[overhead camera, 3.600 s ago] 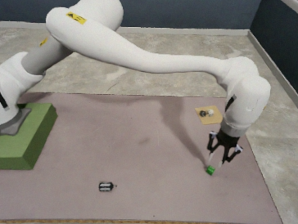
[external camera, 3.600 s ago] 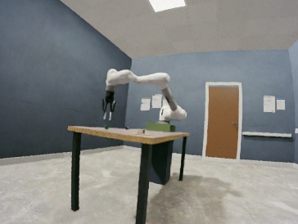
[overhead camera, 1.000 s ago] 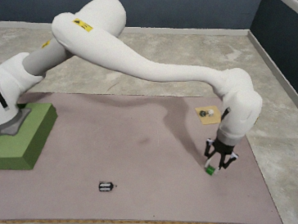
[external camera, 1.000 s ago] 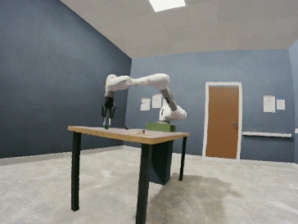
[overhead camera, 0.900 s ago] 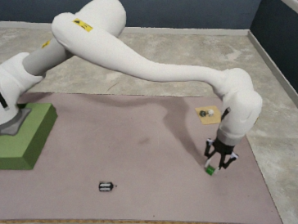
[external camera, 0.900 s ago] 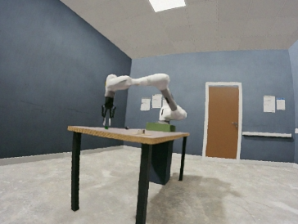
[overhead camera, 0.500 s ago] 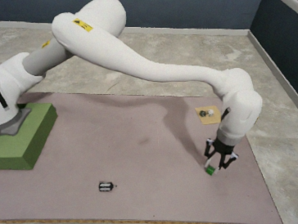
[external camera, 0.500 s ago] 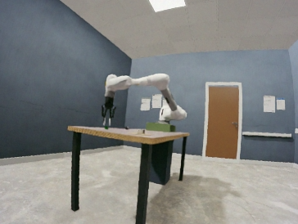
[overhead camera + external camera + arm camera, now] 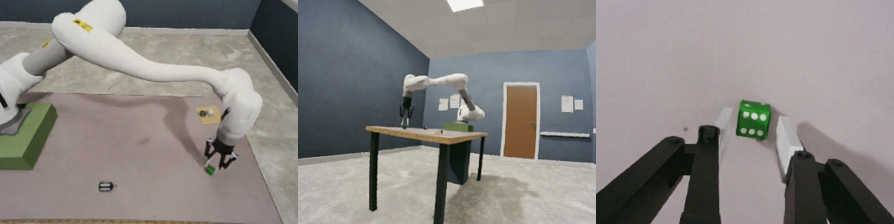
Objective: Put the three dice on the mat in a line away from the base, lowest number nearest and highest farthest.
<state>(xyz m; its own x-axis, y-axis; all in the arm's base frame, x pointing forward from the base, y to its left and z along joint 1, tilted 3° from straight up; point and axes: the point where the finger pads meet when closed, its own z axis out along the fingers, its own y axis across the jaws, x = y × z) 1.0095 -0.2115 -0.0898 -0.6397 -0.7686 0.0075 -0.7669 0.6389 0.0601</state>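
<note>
The green die is 5 cm below my hand. From my hand the other things lie so: white die: 38 cm to the left, 8 cm ahead, 5 cm below; then mat: 38 cm to the left, 8 cm ahead, 7 cm below; then black die: 37 cm to the left, 5 cm below, 3 cm ahead.
</note>
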